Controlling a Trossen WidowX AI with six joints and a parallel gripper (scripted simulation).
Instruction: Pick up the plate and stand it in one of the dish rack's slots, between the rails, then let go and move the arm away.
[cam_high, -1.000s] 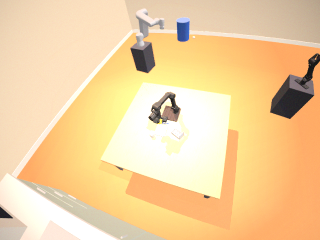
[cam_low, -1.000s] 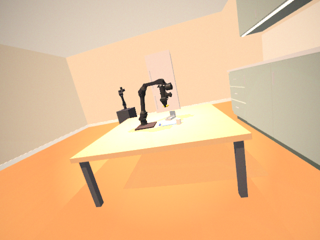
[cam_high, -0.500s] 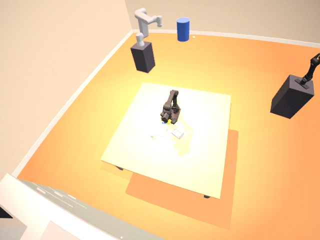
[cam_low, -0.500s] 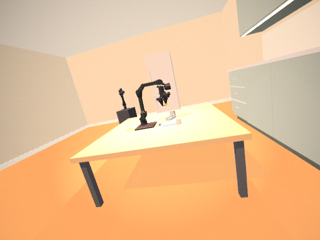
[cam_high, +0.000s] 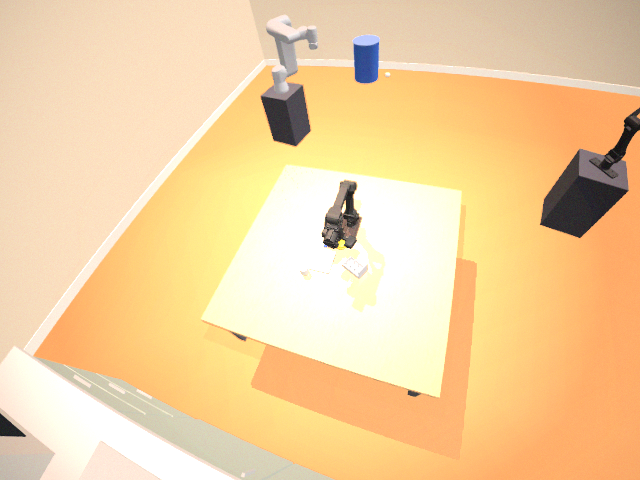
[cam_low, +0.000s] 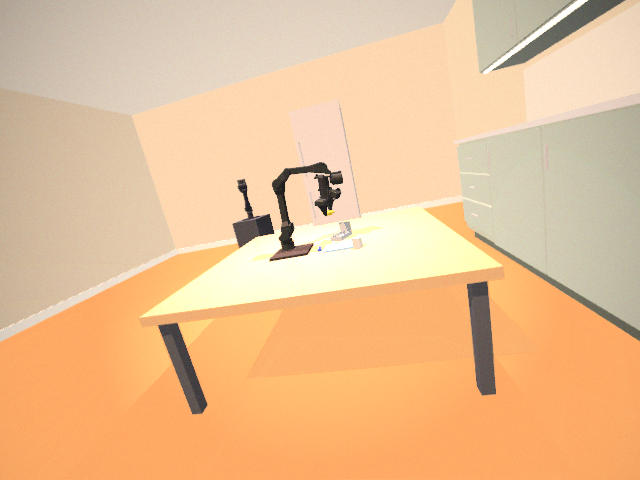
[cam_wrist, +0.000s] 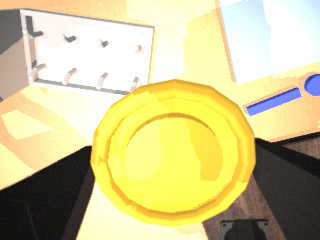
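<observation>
Now: the dish rack 14 cm below my gripper tip, 9 cm to the left of it and 2 cm ahead of it. Round my gripper tip: light blue mat 16 cm below, 11 cm to the right, 6 cm ahead; then yellow plate 1 cm above; then white cup 17 cm ahead, 16 cm to the right, 14 cm below.
</observation>
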